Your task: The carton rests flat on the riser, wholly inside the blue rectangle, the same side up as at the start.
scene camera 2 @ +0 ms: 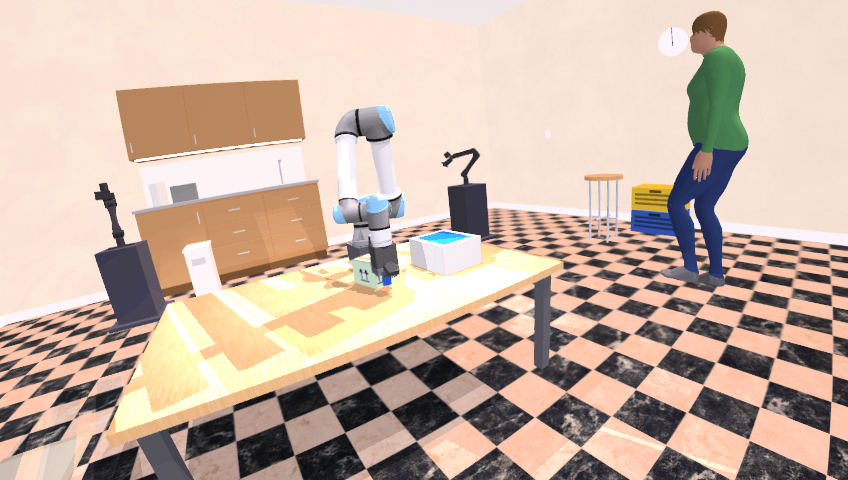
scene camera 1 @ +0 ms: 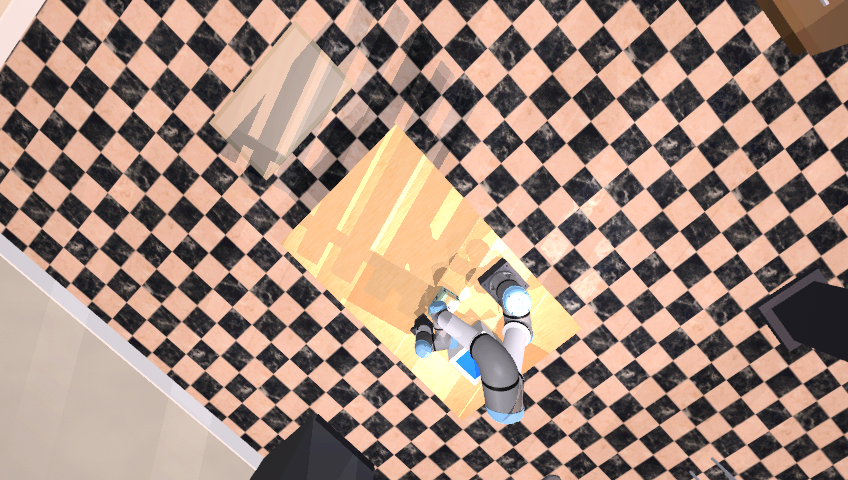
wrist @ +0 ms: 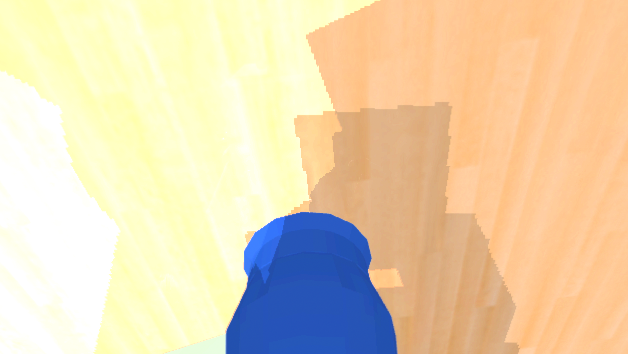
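Seen in the pictures: hand, tool point: (scene camera 2: 387, 284) (wrist: 307, 264); arm's base, link origin: (scene camera 2: 367, 242) (scene camera 1: 503, 285).
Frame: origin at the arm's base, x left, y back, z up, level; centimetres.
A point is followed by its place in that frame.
The pale green carton (scene camera 2: 365, 273) @[x -14.4, y -33.8, z -3.9 cm] (scene camera 1: 446, 294) @[x -14.9, y -25.1, z 0.3 cm] with black arrows stands on the wooden table (scene camera 2: 283, 351) @[x -51.1, y -64.0, z -9.2 cm], left of the white riser (scene camera 2: 451, 257) @[x 17.0, y -47.3, z -2.3 cm]. The riser's top bears the blue rectangle (scene camera 2: 443, 236) @[x 23.2, y -33.2, z 2.8 cm] (scene camera 1: 468, 364) @[x 21.5, y -40.7, z 2.8 cm], with nothing on it. My blue suction cup (scene camera 2: 386, 279) (wrist: 307, 233) points down at the table just beside the carton's near right side, low over the wood. In the wrist view only bare table lies beyond the cup, and a thin sliver of the carton (wrist: 197, 346) @[x -4.6, y -37.5, z -9.0 cm] shows at the bottom edge. The cup holds nothing.
A person in a green top (scene camera 2: 713, 119) stands on the floor at the right. A stool (scene camera 2: 602, 177) and stacked crates (scene camera 2: 649, 209) are behind. Black pedestals (scene camera 2: 468, 209) (scene camera 2: 130, 280) and a white bin (scene camera 2: 200, 265) stand around the table.
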